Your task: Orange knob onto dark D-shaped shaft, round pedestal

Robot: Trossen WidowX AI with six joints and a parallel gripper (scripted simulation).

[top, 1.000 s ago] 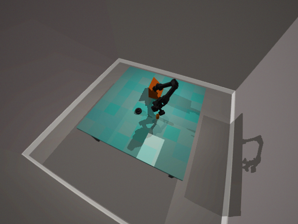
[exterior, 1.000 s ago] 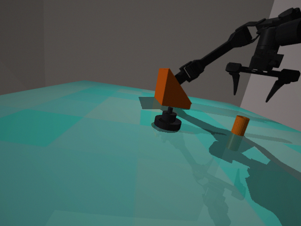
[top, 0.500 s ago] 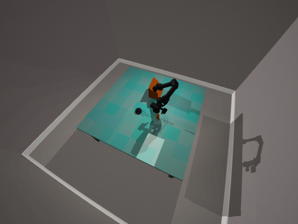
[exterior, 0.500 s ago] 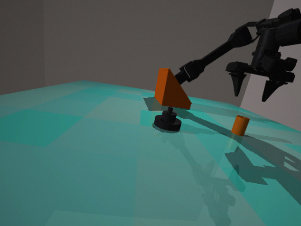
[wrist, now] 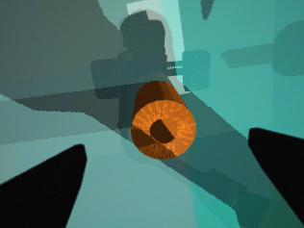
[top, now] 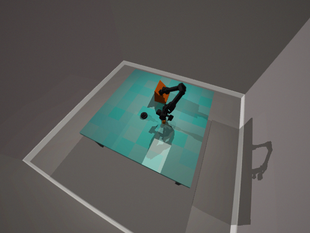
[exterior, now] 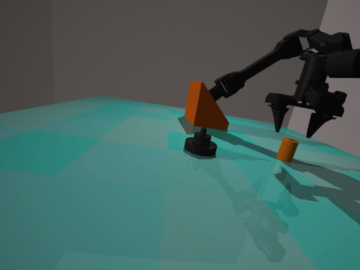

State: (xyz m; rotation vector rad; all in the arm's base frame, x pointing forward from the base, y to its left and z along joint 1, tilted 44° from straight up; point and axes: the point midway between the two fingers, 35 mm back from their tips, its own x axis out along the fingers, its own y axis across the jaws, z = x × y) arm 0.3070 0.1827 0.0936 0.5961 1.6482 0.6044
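Now: the orange knob 5 cm below my gripper tip. Round my gripper tip: pedestal (26 cm to the right, 4 cm below, 3 cm ahead).
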